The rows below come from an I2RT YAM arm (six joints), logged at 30 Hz.
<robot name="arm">
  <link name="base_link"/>
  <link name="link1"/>
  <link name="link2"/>
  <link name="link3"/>
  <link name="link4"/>
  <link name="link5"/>
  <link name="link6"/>
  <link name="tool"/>
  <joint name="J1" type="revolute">
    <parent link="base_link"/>
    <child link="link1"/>
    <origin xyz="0 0 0.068"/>
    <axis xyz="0 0 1"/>
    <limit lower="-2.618" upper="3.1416"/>
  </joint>
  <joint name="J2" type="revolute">
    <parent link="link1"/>
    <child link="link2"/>
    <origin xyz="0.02 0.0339 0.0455"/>
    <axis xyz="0 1 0"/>
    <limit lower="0" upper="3.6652"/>
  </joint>
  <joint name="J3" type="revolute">
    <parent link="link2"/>
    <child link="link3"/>
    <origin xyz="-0.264 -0.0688 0"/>
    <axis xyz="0 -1 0"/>
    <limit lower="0" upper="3.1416"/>
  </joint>
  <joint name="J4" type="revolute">
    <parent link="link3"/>
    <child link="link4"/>
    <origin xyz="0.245 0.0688 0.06"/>
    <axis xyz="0 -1 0"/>
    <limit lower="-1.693" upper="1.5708"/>
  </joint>
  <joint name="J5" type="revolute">
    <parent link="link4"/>
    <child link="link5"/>
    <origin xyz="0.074 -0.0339 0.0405"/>
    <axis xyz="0 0 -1"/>
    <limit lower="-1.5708" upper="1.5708"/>
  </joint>
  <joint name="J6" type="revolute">
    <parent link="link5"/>
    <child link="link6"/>
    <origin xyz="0.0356 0 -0.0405"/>
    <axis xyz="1 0 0"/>
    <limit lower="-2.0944" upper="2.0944"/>
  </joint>
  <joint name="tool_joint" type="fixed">
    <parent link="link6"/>
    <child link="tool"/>
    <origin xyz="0 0 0" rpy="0 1.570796 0"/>
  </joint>
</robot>
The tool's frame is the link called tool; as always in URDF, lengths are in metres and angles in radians.
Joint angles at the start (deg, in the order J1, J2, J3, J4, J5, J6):
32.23, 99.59, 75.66, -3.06, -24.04, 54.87
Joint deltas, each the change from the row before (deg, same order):
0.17, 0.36, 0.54, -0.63, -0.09, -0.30
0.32, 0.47, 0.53, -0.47, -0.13, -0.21
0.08, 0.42, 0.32, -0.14, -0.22, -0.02
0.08, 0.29, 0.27, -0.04, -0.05, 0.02
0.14, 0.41, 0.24, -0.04, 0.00, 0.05
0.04, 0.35, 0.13, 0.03, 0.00, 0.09
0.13, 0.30, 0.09, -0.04, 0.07, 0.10
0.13, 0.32, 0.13, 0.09, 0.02, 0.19
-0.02, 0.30, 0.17, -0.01, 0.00, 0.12
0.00, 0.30, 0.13, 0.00, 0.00, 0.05
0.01, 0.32, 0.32, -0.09, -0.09, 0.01
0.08, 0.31, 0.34, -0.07, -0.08, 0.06
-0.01, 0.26, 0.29, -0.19, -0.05, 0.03
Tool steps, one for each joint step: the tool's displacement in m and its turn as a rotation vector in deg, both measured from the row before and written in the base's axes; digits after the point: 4 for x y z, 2 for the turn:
0.0004, 0.0018, -0.0002, -0.35, 0.17, 0.38
0.0002, 0.0029, -0.0008, -0.27, 0.21, 0.52
0.0009, 0.0014, -0.0012, -0.05, 0.24, 0.28
0.0007, 0.0012, -0.0004, 0.00, 0.08, 0.12
0.0007, 0.0017, -0.0015, -0.09, 0.22, 0.12
0.0009, 0.0009, -0.0016, -0.06, 0.23, 0.00
0.0003, 0.0013, -0.0016, -0.12, 0.27, 0.02
0.0005, 0.0014, -0.0013, 0.02, 0.23, 0.03
0.0010, 0.0005, -0.0011, -0.02, 0.21, -0.07
0.0009, 0.0006, -0.0013, -0.07, 0.18, -0.02
0.0010, 0.0008, -0.0005, -0.01, 0.11, 0.08
0.0008, 0.0013, -0.0003, 0.04, 0.10, 0.12
0.0009, 0.0005, -0.0004, -0.05, 0.17, 0.02

